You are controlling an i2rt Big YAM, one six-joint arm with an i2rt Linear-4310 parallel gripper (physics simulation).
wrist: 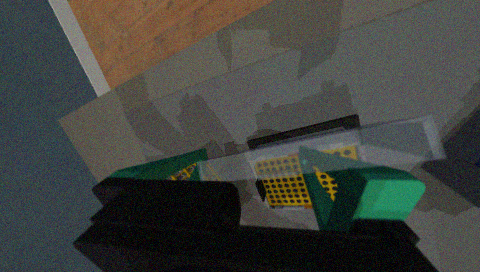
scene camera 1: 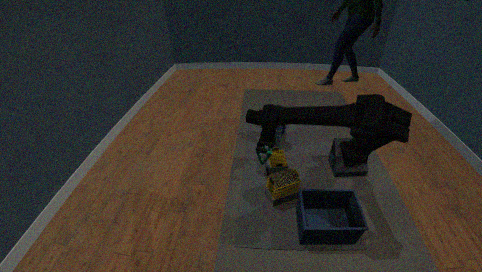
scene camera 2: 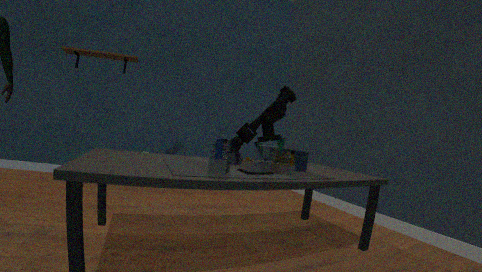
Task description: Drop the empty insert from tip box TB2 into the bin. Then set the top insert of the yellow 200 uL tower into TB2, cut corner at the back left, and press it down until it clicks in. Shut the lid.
My gripper is open and touches a clear lid. A yellow insert rests on a tip box. A blue-grey insert tower sits on a grey mat.
